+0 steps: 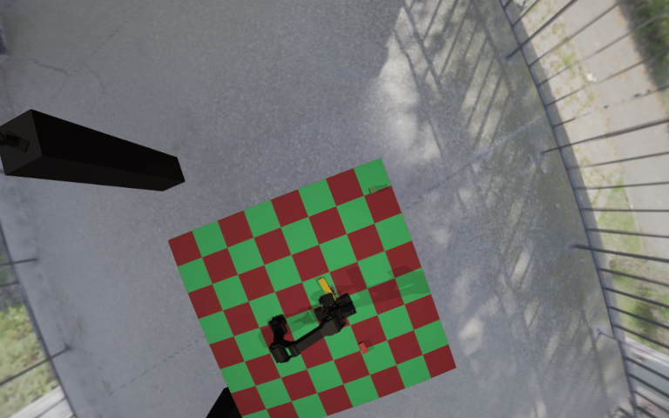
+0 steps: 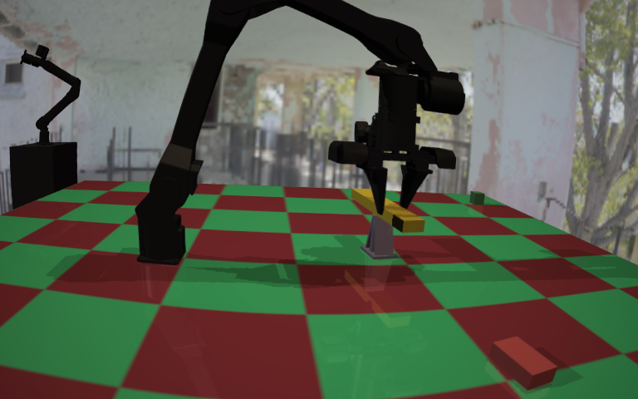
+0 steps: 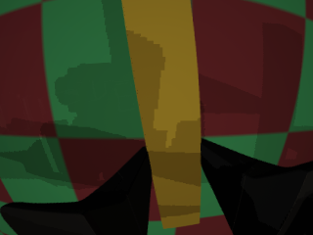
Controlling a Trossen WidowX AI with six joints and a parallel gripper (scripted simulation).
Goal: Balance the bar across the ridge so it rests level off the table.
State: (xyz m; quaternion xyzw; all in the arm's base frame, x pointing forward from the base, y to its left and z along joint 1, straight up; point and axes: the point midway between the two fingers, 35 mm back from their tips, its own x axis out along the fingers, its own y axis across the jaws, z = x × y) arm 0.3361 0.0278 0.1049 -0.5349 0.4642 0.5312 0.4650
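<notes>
Now: gripper tip 30 mm to the right of the yellow bar. Also, from my gripper tip: red block (340 mm to the right, 60 mm below, 50 mm ahead); then small green block (470 mm to the left, 400 mm ahead, 50 mm below).
</notes>
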